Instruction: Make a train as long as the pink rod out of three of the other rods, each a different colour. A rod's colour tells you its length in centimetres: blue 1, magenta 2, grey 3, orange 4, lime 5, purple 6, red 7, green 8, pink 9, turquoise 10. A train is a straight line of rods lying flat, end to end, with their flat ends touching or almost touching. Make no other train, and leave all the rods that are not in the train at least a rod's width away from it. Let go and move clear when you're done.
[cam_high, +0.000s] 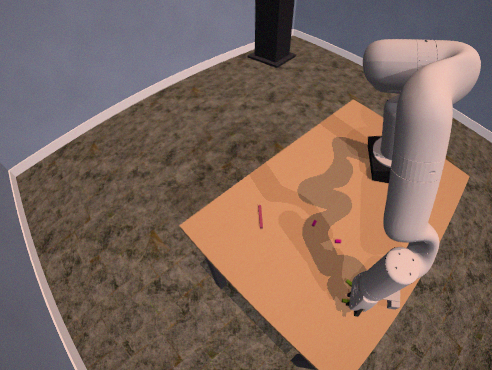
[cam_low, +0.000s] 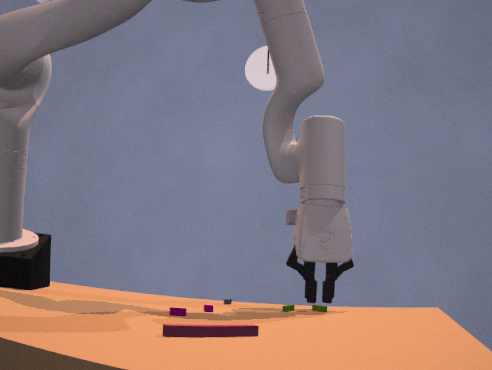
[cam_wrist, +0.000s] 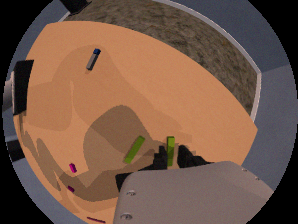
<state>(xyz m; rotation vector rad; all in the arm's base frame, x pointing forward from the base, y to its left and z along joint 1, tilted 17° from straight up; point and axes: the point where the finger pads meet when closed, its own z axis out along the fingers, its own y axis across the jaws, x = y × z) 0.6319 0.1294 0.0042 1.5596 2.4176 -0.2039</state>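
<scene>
Right now the grey rod is 19 cm behind my hand, 9 cm to the left of it and 3 cm below it. The rest, counted from my hand: blue rod (19 cm behind, 11 cm to the left, 3 cm below); pink rod (7 cm behind, 42 cm to the right, 3 cm below).
</scene>
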